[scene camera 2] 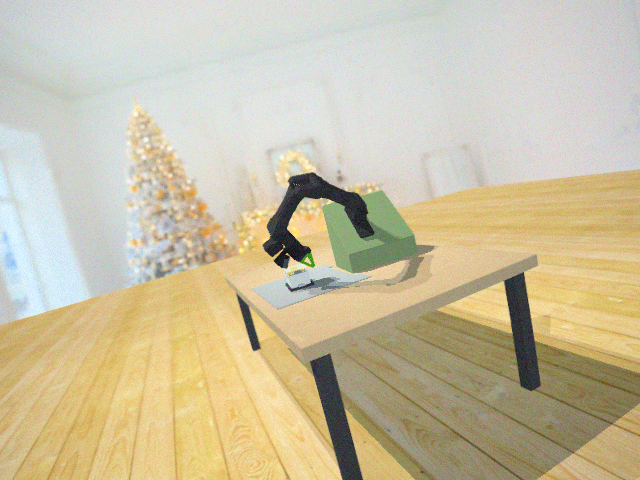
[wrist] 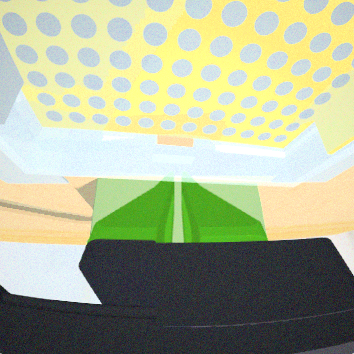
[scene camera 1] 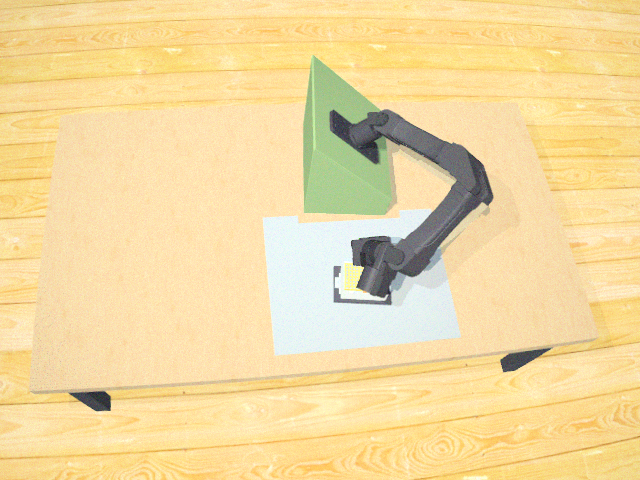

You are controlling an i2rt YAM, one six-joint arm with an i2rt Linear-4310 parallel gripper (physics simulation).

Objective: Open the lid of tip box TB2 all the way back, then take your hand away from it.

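Seen in the pictures: gripper, between the fingertips: (scene camera 2: 313, 266) (wrist: 177, 179) (scene camera 1: 361, 248); arm's base, origin of its link: (scene camera 2: 358, 221) (scene camera 1: 353, 138).
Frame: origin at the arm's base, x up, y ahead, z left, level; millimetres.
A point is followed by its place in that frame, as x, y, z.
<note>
The tip box (scene camera 1: 336, 283) {-178, 349, -30} (scene camera 2: 298, 280) {-161, 355, 102} is pale, with a yellow rack (scene camera 1: 353, 276) {-117, 354, 6} (wrist: 298, 50) full of round holes. Its pale see-through lid seems to lie over the rack, but its exact tilt is unclear. No TB2 label is readable. My gripper (scene camera 2: 312, 266) {-136, 262, 34} (wrist: 177, 179) {-136, 262, 34} is shut and empty, its green fingers side by side with a thin gap between them. In the wrist view the fingertips meet the pale edge of the box and look faded behind it. In scene camera 1 the arm hides the fingers and part of the box.
The box sits in a dark holder (scene camera 1: 356, 301) {-187, 395, 24} on a light blue mat (scene camera 1: 310, 330) {-194, 477, -97} (scene camera 2: 279, 299) {-195, 459, 184}. A green wedge-shaped block (scene camera 1: 343, 180) {-23, 123, -27} (scene camera 2: 382, 251) {-142, -34, 117} carries the arm's base behind the mat. All stand on a wooden table (scene camera 1: 155, 232) {-197, 210, -531} (scene camera 2: 372, 304) {-197, 219, 584}.
</note>
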